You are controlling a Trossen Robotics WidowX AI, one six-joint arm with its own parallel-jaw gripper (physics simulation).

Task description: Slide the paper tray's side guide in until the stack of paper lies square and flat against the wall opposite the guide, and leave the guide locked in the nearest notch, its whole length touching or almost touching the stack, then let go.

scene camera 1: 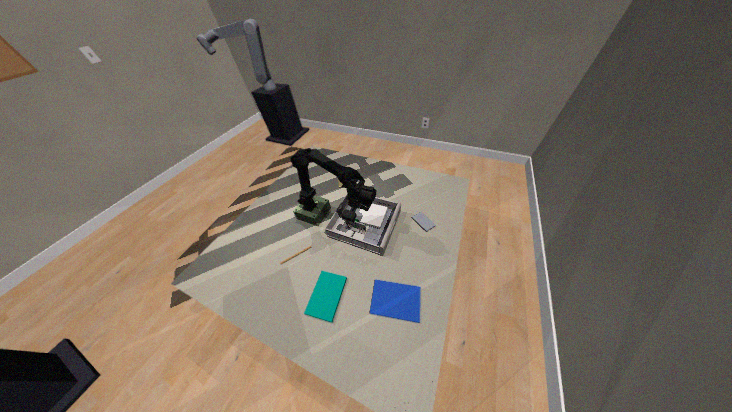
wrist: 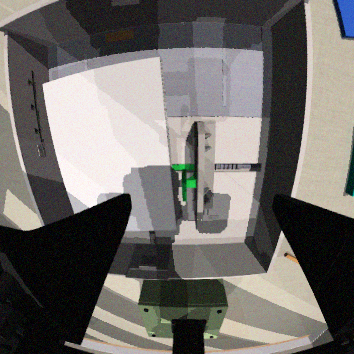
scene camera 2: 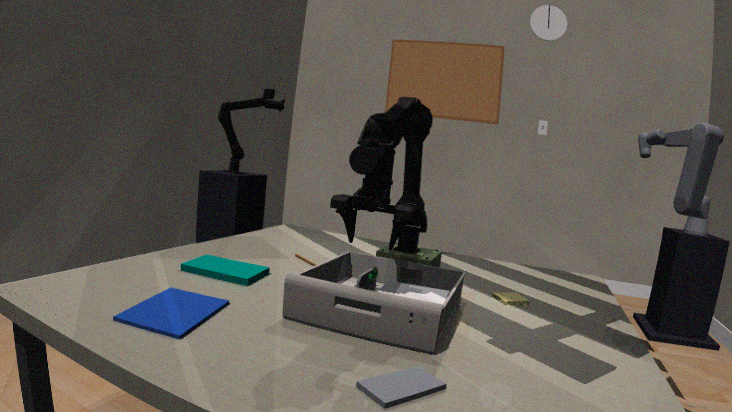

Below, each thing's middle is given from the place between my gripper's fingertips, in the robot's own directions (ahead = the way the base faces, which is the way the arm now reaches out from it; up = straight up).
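Labels:
The white paper stack (scene camera 2: 433,295) has my hand 11 cm above it and 10 cm to the right of it. Counting from my hand, I find the teal sheet (scene camera 2: 242,273) 38 cm to the right, 13 cm below and 1 cm ahead. The small grey pad (scene camera 2: 413,382) is 19 cm to the left of my hand, 32 cm ahead of it and 13 cm below it, while the blue pad (scene camera 2: 175,313) is 31 cm ahead of my hand and 14 cm below it, and 28 cm to the right of it.

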